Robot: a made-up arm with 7 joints. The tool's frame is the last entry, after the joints. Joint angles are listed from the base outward.
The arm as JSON. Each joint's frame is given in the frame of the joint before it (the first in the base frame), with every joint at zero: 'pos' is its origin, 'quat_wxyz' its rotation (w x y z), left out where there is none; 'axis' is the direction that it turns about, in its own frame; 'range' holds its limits. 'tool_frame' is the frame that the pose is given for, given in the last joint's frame.
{
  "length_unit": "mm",
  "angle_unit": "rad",
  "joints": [
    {
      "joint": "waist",
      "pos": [
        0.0,
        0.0,
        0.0
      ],
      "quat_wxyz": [
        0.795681,
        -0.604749,
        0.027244,
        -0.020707
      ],
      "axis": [
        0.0,
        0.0,
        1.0
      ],
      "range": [
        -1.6,
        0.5
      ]
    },
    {
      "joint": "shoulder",
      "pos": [
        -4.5,
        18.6,
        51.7
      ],
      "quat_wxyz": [
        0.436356,
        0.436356,
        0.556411,
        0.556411
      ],
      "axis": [
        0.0,
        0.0,
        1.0
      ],
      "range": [
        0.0,
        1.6
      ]
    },
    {
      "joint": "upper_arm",
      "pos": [
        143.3,
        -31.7,
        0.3
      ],
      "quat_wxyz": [
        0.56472,
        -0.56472,
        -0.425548,
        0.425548
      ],
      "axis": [
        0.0,
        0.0,
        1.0
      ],
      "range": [
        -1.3,
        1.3
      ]
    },
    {
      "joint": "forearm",
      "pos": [
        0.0,
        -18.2,
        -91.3
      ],
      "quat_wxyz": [
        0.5,
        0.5,
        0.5,
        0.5
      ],
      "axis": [
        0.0,
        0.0,
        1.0
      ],
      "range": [
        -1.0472,
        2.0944
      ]
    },
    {
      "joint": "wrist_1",
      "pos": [
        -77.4,
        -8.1,
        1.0
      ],
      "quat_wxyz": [
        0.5,
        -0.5,
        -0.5,
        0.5
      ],
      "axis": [
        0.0,
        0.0,
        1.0
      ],
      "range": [
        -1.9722,
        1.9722
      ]
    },
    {
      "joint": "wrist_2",
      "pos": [
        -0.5,
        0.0,
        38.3
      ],
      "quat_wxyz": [
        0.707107,
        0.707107,
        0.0,
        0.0
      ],
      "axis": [
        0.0,
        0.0,
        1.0
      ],
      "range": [
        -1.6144,
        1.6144
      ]
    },
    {
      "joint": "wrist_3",
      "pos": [
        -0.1,
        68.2,
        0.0
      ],
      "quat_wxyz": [
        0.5,
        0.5,
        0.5,
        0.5
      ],
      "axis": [
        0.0,
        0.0,
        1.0
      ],
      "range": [
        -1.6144,
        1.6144
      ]
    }
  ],
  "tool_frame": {
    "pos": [
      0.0,
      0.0,
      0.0
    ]
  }
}
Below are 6 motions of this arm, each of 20 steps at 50 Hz.
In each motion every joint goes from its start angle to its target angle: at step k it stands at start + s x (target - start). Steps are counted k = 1, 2, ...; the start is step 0. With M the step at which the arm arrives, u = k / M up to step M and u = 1 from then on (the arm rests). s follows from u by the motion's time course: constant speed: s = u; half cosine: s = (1 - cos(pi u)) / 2; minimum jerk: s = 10 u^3 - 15 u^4 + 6 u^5.
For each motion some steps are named. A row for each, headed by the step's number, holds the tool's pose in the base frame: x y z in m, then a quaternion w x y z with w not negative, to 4 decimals.
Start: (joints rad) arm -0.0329 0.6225 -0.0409 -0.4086 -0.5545 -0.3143 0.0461
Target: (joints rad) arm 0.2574 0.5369 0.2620 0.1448 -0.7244 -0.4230 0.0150
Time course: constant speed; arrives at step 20
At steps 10, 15, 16, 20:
10: 0.1215 0.2101 -0.2050 0.9947 -0.0172 -0.0910 0.0457
15: 0.0945 0.2368 -0.2241 0.9906 -0.0167 -0.0368 0.1305
16: 0.0881 0.2420 -0.2276 0.9885 -0.0163 -0.0262 0.1477
20: 0.0597 0.2615 -0.2397 0.9759 -0.0136 0.0147 0.2172

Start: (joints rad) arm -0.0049 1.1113 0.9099 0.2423 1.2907 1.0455 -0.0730
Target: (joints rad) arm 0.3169 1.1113 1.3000 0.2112 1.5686 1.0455 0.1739
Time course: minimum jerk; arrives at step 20
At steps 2, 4, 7, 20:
2: 0.0533 0.3967 0.0029 0.2321 0.5705 0.3615 0.7000
4: 0.0491 0.3966 0.0049 0.2169 0.5730 0.3585 0.7043
7: 0.0342 0.3957 0.0124 0.1611 0.5817 0.3473 0.7176
20: -0.0238 0.3821 0.0515 0.0906 -0.6094 -0.2856 -0.7341

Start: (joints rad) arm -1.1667 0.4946 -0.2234 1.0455 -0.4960 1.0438 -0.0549
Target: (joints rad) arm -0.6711 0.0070 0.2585 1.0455 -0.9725 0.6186 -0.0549
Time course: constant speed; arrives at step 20
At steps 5, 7, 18, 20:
5: 0.3377 0.1067 -0.2379 0.8254 -0.1141 0.5513 -0.0426
7: 0.3275 0.0930 -0.2551 0.8169 -0.1682 0.5487 -0.0565
18: 0.2557 0.0271 -0.3306 0.7183 -0.4731 0.5091 -0.0328
20: 0.2403 0.0170 -0.3412 0.6912 -0.5245 0.4970 -0.0102

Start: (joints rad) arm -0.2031 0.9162 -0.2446 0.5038 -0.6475 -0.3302 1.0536
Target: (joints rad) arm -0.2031 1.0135 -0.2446 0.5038 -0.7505 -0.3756 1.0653
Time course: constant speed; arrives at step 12
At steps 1, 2, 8, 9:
1: 0.1830 0.2837 -0.2235 0.8280 0.2092 0.0158 0.5199
2: 0.1833 0.2855 -0.2213 0.8271 0.2080 0.0133 0.5220
8: 0.1848 0.2957 -0.2075 0.8210 0.2013 -0.0020 0.5343
9: 0.1850 0.2974 -0.2052 0.8199 0.2001 -0.0046 0.5363

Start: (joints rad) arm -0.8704 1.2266 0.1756 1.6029 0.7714 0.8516 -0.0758
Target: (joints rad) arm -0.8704 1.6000 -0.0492 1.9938 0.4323 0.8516 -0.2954
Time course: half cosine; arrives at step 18
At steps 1, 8, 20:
1: 0.1240 0.4288 -0.0866 0.4065 0.3269 0.7012 0.4860
8: 0.0719 0.4380 -0.0531 0.3765 0.2173 0.7328 0.5236
20: -0.0067 0.4284 -0.0013 0.3379 0.0376 0.7259 0.5980

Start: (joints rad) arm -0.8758 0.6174 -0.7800 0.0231 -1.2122 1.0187 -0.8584
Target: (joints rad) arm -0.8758 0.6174 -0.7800 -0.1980 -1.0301 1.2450 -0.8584
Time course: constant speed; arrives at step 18
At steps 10, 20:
10: 0.2480 0.0382 -0.2016 0.4859 -0.0850 0.4977 -0.7134
20: 0.2412 0.0374 -0.1966 0.4724 -0.0242 0.5160 -0.7142

